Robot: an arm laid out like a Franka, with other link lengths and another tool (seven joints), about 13 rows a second.
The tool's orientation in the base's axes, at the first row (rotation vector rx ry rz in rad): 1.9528 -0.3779 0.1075
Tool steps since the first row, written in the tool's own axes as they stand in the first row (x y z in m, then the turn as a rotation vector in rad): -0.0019 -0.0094 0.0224 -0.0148 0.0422 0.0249; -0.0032 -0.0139 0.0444 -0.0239 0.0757 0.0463; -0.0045 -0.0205 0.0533 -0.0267 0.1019 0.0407; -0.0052 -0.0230 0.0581 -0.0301 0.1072 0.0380; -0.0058 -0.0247 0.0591 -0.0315 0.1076 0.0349; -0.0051 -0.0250 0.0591 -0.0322 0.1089 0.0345; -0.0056 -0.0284 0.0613 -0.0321 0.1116 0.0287; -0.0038 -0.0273 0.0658 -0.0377 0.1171 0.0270; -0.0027 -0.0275 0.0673 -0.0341 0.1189 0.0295; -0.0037 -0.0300 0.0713 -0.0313 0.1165 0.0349
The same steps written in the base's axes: -0.0011 -0.0166 -0.0178 -0.0296 -0.0346 0.0234; -0.0031 -0.0347 -0.0310 -0.0507 -0.0641 0.0420; -0.0031 -0.0402 -0.0407 -0.0610 -0.0678 0.0666; -0.0035 -0.0435 -0.0450 -0.0656 -0.0665 0.0715; -0.0036 -0.0437 -0.0471 -0.0667 -0.0636 0.0728; -0.0029 -0.0437 -0.0472 -0.0677 -0.0635 0.0739; -0.0025 -0.0444 -0.0512 -0.0679 -0.0592 0.0787; -0.0016 -0.0492 -0.0516 -0.0747 -0.0585 0.0828; -0.0006 -0.0508 -0.0521 -0.0722 -0.0621 0.0843; -0.0012 -0.0533 -0.0562 -0.0693 -0.0668 0.0807
